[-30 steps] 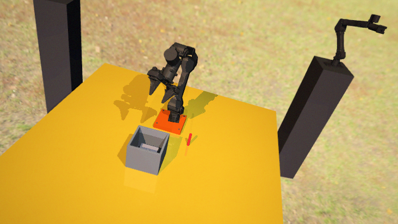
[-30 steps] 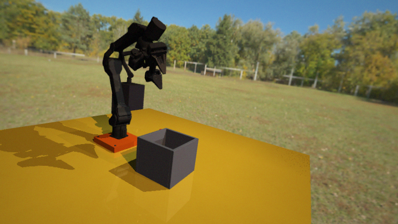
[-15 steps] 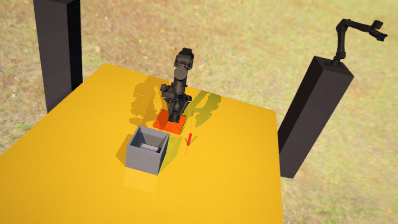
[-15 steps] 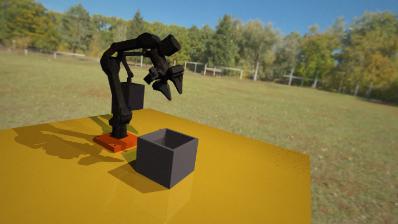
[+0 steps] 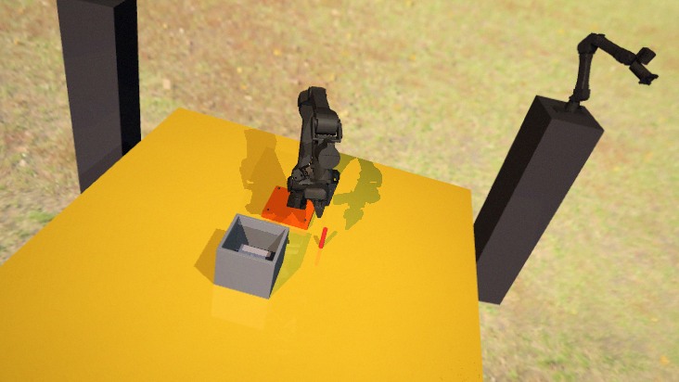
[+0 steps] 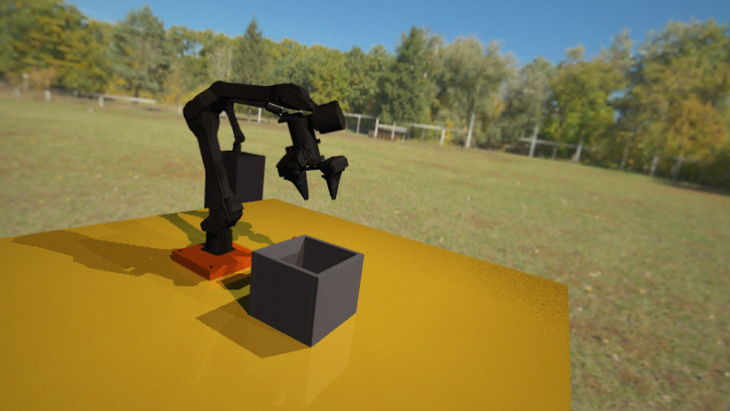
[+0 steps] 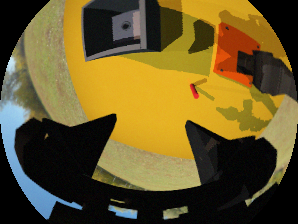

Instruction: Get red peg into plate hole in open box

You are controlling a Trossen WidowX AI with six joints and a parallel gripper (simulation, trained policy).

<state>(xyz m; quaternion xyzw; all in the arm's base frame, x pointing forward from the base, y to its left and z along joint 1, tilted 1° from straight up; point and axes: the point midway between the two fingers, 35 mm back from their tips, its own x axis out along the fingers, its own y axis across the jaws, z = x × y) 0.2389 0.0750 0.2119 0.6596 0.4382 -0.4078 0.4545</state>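
Right now the red peg is 17 cm below my gripper tip, 8 cm behind it and 2 cm to the left of it. Round my gripper tip: grey plate 17 cm to the right, 16 cm below, 9 cm ahead.
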